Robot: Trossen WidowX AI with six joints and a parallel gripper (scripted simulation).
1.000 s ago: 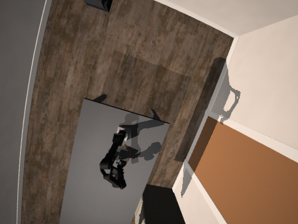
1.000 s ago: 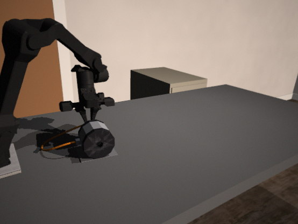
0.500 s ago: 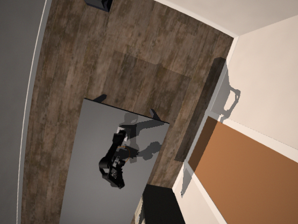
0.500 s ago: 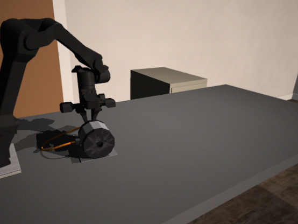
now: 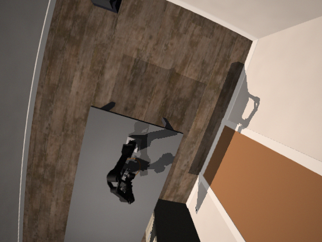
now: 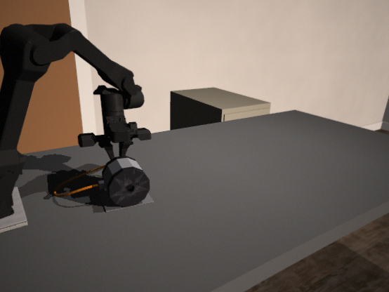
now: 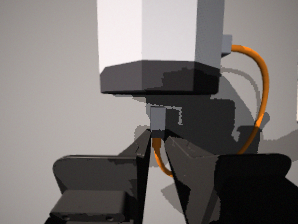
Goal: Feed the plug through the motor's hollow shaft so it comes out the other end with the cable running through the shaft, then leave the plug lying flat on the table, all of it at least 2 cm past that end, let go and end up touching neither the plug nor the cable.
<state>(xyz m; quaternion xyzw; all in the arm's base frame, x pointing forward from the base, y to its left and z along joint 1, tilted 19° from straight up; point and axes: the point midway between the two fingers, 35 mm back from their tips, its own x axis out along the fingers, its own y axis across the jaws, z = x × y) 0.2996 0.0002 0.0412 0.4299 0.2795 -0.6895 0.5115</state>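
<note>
Now: hand 30 mm past the thin grey plate, 90 mm to the left of it and 90 mm above it. Also, from my hand: grey plug 10 mm behind, 20 mm to the right, 40 mm below.
</note>
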